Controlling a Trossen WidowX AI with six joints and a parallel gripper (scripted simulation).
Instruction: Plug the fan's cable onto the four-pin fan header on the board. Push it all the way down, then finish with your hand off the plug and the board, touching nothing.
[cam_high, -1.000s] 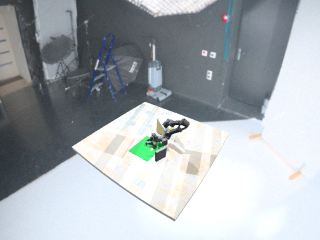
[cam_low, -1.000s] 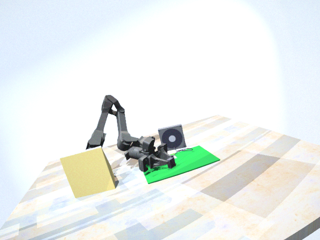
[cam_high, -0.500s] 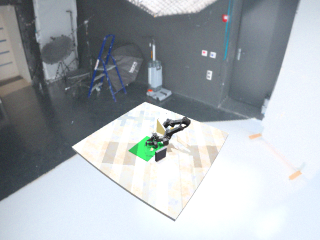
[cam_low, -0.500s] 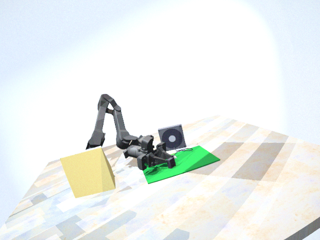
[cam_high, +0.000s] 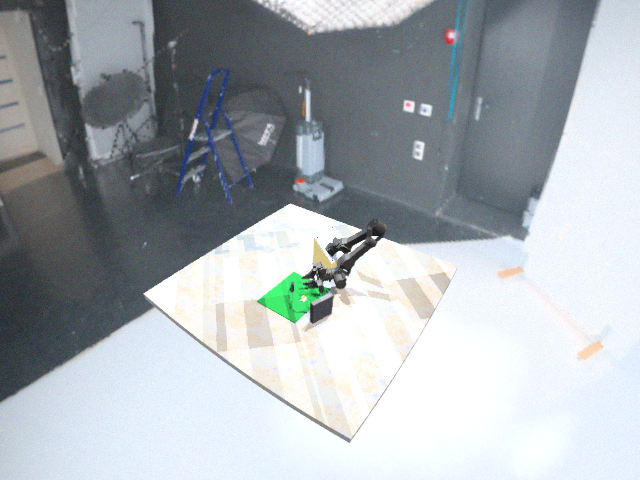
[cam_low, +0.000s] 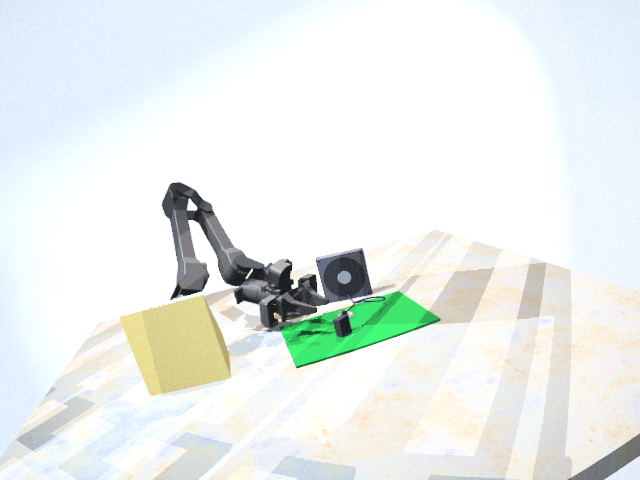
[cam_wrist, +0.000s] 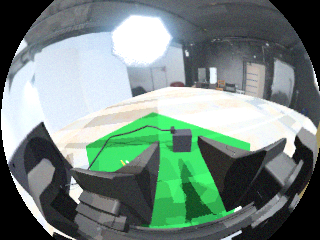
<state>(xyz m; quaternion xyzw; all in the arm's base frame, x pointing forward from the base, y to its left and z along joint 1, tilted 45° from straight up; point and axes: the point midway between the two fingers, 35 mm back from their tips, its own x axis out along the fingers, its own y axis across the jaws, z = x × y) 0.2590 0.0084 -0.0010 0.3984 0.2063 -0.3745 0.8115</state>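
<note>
Right now the dark fan plug is 2 cm ahead of my gripper tip, 4 cm to the right of it and 4 cm below it. Also, from my gripper tip: black fan (11 cm ahead, 17 cm to the left); then green board (6 cm ahead, 1 cm to the right, 8 cm below).
</note>
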